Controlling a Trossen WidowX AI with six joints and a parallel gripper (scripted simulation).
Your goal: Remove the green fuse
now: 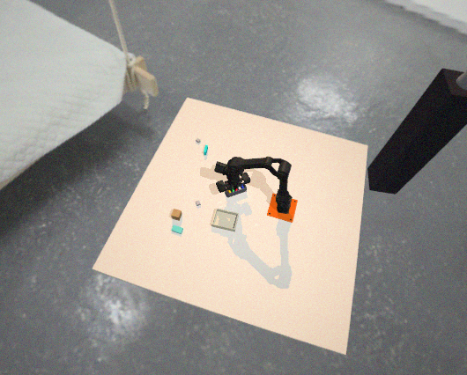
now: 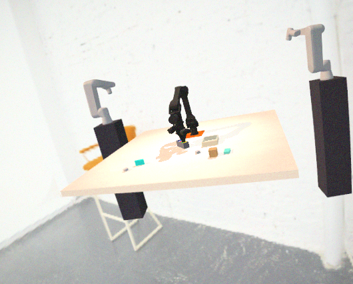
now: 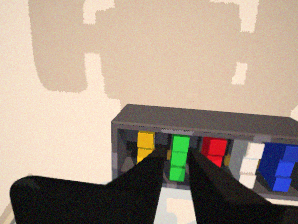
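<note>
Right now my gripper tip is 1 cm above the green fuse. Also, from my gripper tip: tray 1 cm ahead, 18 cm to the left, 3 cm below; brown block 28 cm ahead, 20 cm to the left, 1 cm below.
</note>
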